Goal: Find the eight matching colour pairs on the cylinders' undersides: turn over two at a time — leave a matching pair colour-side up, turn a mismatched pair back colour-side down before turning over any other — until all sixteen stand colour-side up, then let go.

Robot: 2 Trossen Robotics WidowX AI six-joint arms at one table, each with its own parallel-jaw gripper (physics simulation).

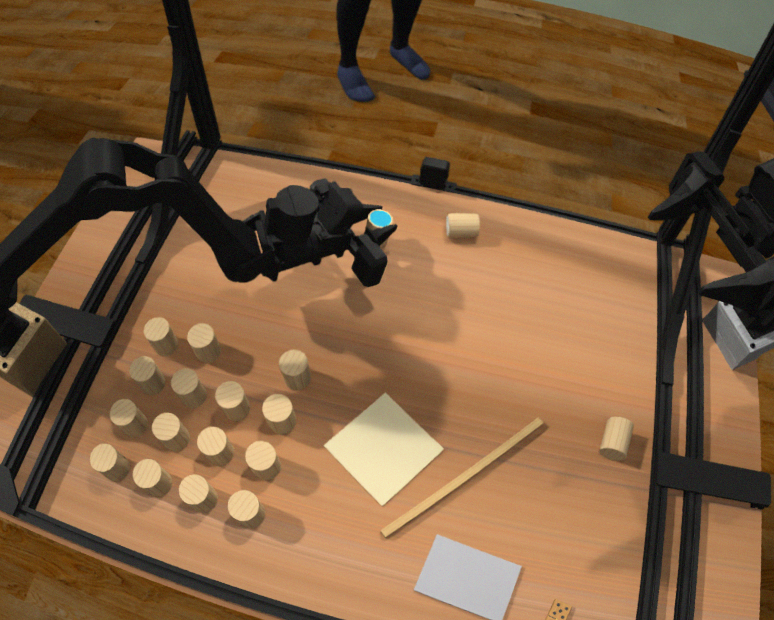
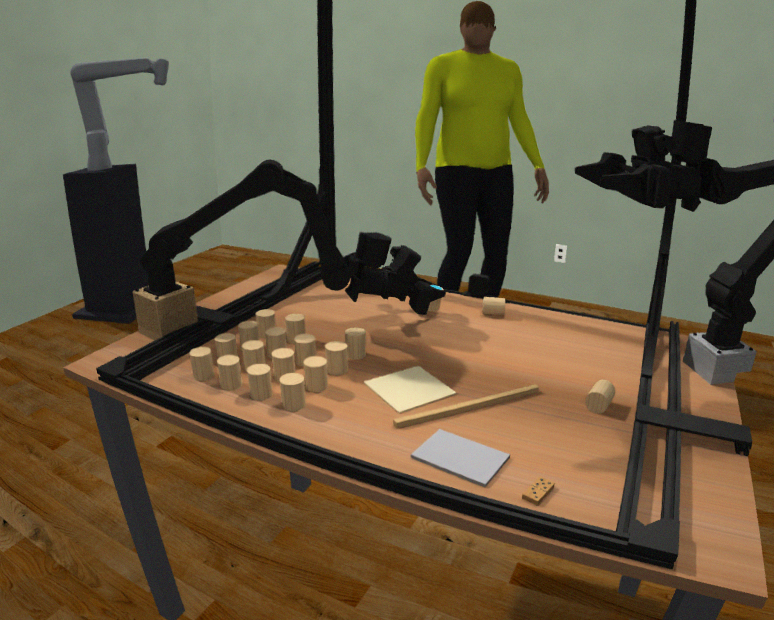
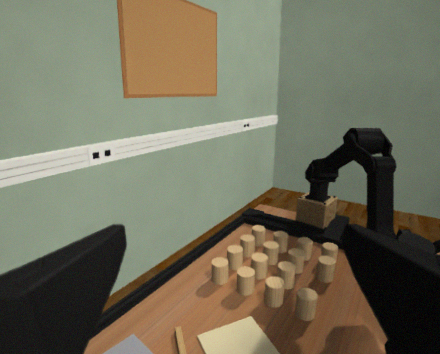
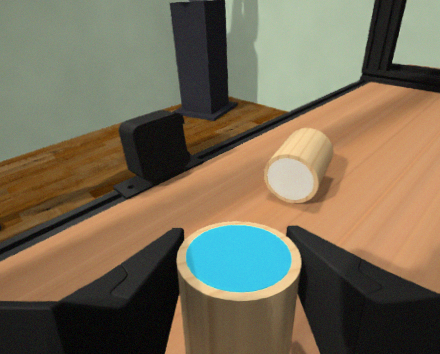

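Pixels of known places: left gripper, fingertip midpoint: (image 1: 675, 252) (image 2: 587, 174) (image 3: 235, 235); right gripper, fingertip midpoint: (image 1: 389, 217) (image 2: 441, 290) (image 4: 235, 237); left arm's base at its link origin: (image 2: 722, 342); right arm's base at its link origin: (image 1: 3, 332) (image 2: 162, 289) (image 3: 317, 197).
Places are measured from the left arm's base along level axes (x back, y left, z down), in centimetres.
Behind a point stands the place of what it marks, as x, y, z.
The right gripper (image 1: 387, 217) @[-50.2, -36.8, 1.0] (image 2: 439, 295) @[-50.2, -36.8, 1.0] (image 4: 235, 231) @[-50.2, -36.8, 1.0] is shut on a wooden cylinder (image 1: 379, 226) @[-52.5, -34.8, 0.0] (image 2: 434, 305) @[-52.1, -34.4, 3.6] (image 4: 238, 320) @[-53.8, -36.0, 0.5], held upright with its light-blue face up at the back of the table. Whether its base touches the table is hidden. Several other cylinders stand in a grid at the left, plain wood ends up, among them a near corner cylinder (image 1: 244, 508) @[-82.5, 0.9, 1.3] (image 2: 292, 392) @[-82.4, 2.5, 2.7] (image 3: 219, 271) @[-80.5, 0.6, 2.6] and a back corner cylinder (image 1: 294, 369) @[-71.1, -15.9, 1.3] (image 2: 355, 342) @[-71.1, -15.0, 2.6]. The back row has a gap. The left gripper (image 1: 678, 254) @[-35.2, 0.0, -31.5] (image 2: 585, 170) @[-35.2, 0.0, -31.5] (image 3: 235, 228) @[-35.2, 0.0, -31.5] is open and empty, high at the right.
A cylinder with a whitish end (image 1: 462, 225) @[-38.8, -33.0, 2.7] (image 2: 493, 306) @[-38.8, -32.3, 3.6] (image 4: 291, 179) @[-40.6, -34.7, 4.2] lies on its side at the back; another cylinder (image 1: 617, 438) @[-32.3, 8.2, 2.3] (image 2: 600, 395) @[-32.7, 10.0, 2.8] lies at the right. A yellow sheet (image 1: 383, 448) @[-62.7, -2.8, 6.0] (image 2: 410, 388) @[-62.5, -2.4, 6.0], wooden stick (image 1: 462, 477) @[-54.1, 4.8, 5.2], grey sheet (image 1: 467, 576) @[-58.3, 17.5, 5.7] and domino (image 1: 559, 609) @[-48.7, 26.1, 5.5] lie nearer the front.
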